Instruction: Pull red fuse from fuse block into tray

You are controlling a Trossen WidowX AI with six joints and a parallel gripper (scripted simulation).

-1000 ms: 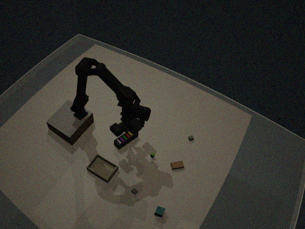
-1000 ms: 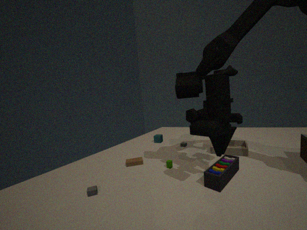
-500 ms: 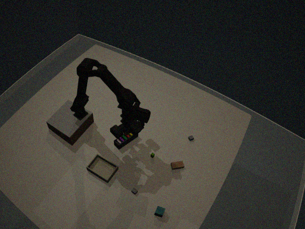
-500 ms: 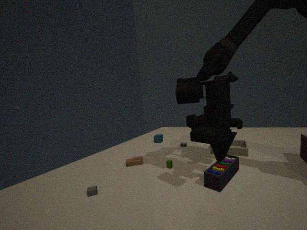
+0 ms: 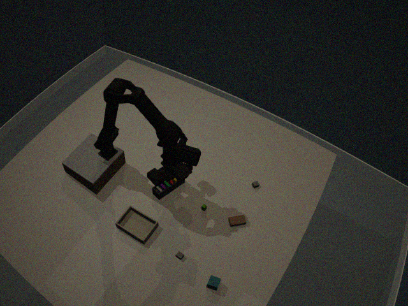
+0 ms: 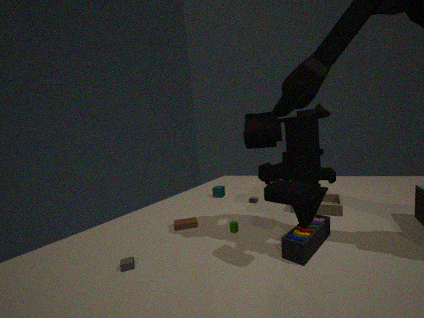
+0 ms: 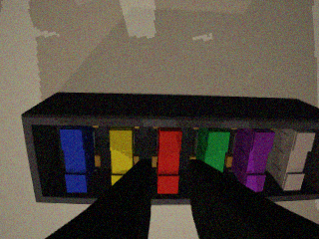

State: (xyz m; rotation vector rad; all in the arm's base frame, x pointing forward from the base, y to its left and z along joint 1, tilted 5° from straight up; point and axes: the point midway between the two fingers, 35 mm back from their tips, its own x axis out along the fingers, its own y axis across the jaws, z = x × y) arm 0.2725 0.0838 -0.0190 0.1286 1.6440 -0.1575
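Right now my gripper tip is 2 cm above the red fuse. The rest, counted from my gripper tip: yellow fuse (2 cm to the left, 2 cm below); then green fuse (2 cm to the right, 2 cm below); then blue fuse (1 cm ahead, 4 cm to the left, 2 cm below).
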